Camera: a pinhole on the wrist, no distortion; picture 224 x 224 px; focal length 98.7 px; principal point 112.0 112.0 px. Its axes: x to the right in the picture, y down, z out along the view. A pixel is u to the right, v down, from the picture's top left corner.
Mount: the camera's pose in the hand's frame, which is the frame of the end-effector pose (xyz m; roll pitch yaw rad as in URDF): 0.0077 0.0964 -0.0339 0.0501 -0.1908 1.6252
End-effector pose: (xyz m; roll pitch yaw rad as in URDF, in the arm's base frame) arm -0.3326 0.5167 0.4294 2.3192 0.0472 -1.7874
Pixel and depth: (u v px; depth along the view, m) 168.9 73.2 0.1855
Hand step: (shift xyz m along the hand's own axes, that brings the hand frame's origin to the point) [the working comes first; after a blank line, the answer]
In the camera's frame: 0.1069 -0.0729 0.1855

0.0859 0.1713 0.1647
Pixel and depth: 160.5 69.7 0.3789
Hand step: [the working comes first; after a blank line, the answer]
In the camera's frame: 0.1862 -0.1624 0.3789

0.1825 0.2187 0.3650
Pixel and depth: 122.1 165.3 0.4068
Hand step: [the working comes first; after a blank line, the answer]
In the camera's frame: 0.0416 0.2197 0.4068

-0.1890 0.0474 0.3837
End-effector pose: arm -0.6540 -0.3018 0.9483 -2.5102 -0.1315 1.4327
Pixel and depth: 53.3 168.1 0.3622
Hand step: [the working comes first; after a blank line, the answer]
In the camera's frame: -0.2154 0.2059 0.3622

-0.1642 -0.1954 0.2906
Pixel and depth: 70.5 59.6 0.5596
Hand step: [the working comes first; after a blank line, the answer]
In the camera's frame: -0.2353 -0.2971 0.5596

0.3501 -0.2196 0.4556
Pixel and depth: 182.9 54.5 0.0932
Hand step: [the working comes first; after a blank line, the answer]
In the camera's frame: 0.0669 -0.0543 0.0932

0.0639 0.1481 0.0675
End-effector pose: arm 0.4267 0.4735 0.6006 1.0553 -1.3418 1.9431
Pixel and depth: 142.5 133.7 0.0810
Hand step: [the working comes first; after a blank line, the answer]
In the camera's frame: 0.0250 0.0178 0.0810

-0.0065 0.1047 0.0512
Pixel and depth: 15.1 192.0 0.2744
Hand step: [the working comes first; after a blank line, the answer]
In the camera's frame: -0.2694 0.2224 0.2744

-0.1831 -0.2331 0.1950
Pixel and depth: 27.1 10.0 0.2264
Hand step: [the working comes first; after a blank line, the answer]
In the camera's frame: -0.1947 -0.2340 0.2264

0.2650 -0.1218 0.1397
